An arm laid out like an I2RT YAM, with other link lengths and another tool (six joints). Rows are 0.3 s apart.
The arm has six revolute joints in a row. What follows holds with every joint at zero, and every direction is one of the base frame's.
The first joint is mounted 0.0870 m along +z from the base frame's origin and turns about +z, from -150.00 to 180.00 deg.
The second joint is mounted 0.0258 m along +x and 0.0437 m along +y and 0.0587 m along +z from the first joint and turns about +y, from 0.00 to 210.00 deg.
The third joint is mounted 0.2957 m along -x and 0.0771 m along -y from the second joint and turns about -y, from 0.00 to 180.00 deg.
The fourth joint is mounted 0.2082 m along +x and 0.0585 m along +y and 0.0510 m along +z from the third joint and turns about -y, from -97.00 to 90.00 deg.
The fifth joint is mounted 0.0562 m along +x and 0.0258 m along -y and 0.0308 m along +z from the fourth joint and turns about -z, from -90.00 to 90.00 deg.
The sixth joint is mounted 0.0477 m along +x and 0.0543 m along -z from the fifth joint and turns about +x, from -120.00 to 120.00 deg.
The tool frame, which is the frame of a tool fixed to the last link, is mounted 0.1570 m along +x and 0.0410 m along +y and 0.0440 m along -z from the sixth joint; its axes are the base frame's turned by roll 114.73, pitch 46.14 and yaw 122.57 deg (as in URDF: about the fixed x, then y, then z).
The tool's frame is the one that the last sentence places.
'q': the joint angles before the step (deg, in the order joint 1, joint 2, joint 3, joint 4, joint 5, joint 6). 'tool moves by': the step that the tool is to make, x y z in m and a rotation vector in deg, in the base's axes. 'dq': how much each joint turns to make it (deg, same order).
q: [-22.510 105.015 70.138 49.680 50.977 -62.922]
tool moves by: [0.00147 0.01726 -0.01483 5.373 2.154 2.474]
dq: [1.370 -2.437 1.205 -12.936 -0.350 6.830]
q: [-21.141 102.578 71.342 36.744 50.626 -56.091]
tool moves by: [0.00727 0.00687 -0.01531 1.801 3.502 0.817]
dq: [1.101 1.384 1.512 -4.576 0.309 0.692]
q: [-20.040 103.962 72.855 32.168 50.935 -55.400]
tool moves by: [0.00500 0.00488 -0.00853 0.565 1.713 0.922]
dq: [0.702 0.727 0.094 -1.116 -0.220 -0.070]
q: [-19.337 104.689 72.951 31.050 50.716 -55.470]
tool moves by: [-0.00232 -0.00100 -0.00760 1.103 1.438 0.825]
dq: [-0.647 -0.231 -0.354 -2.206 -1.489 0.788]
